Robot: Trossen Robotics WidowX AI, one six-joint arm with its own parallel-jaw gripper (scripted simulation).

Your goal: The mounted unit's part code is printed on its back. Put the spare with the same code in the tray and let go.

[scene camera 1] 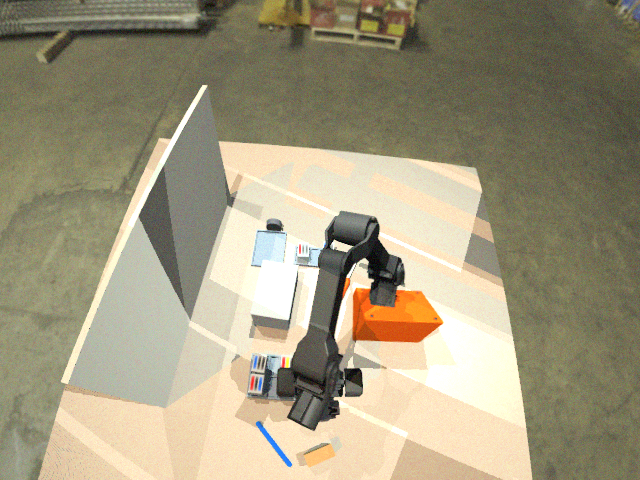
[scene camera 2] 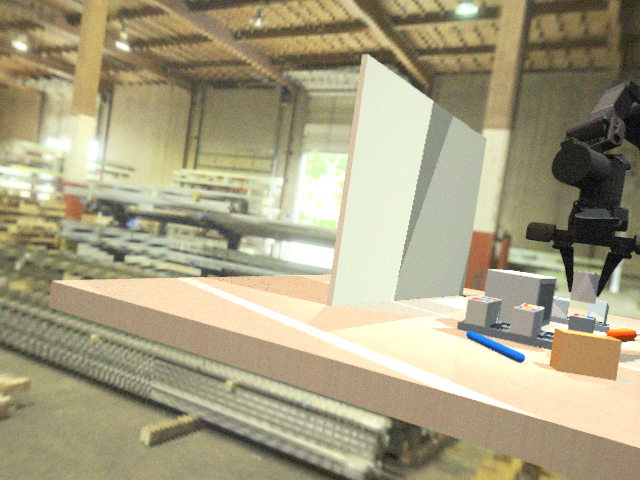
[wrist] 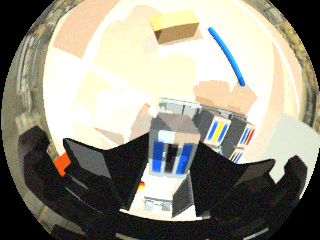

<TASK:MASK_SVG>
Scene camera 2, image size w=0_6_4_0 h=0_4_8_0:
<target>gripper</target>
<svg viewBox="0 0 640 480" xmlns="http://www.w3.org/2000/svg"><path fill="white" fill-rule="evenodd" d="M581 192L579 193L578 201L573 202L573 208L568 218L568 230L556 229L557 226L554 224L531 222L527 226L525 238L542 242L554 241L553 248L560 250L565 265L569 292L572 290L574 248L571 247L572 244L582 243L610 247L611 252L607 254L599 280L597 297L599 297L619 262L624 258L631 259L631 252L633 251L640 255L640 235L635 235L634 239L615 236L615 231L626 232L628 230L629 209L619 208L622 196L612 193Z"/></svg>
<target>tan block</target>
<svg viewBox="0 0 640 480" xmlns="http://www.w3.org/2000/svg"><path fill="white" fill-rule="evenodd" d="M555 328L549 364L552 368L559 372L616 381L622 346L621 340L611 336Z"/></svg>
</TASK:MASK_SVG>
